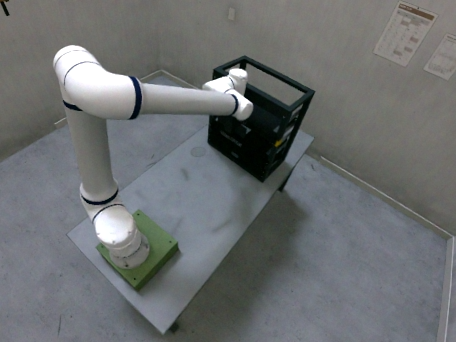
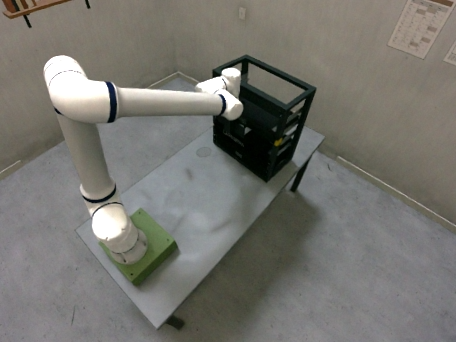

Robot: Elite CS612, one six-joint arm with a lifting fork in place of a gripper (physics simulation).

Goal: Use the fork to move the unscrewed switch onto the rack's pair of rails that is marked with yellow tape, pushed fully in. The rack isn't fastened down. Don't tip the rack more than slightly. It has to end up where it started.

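Observation:
The black open rack (image 1: pixel 283 121) (image 2: pixel 282 121) stands upright on the table's far end. Yellow tape (image 1: pixel 278 143) (image 2: pixel 278 142) marks its front right post at mid height. A dark flat slab, seemingly the switch (image 1: pixel 264 119) (image 2: pixel 261 119), lies within the rack frame near the tape's height. Its edges merge with the dark rack, so its exact depth and its seating on the rails cannot be told. My fork (image 1: pixel 243 130) (image 2: pixel 241 129) is at the rack's front, below the white wrist. A small grey-black part of its mount shows; the tines are hidden, and contact with the switch cannot be told.
The white arm reaches over the grey table (image 1: pixel 200 200) (image 2: pixel 200 200) from its green base block (image 1: pixel 162 250) (image 2: pixel 160 250). Lower dark units with pale front lettering are in the rack below. The room's wall (image 1: pixel 340 100) (image 2: pixel 350 100) stands behind the rack.

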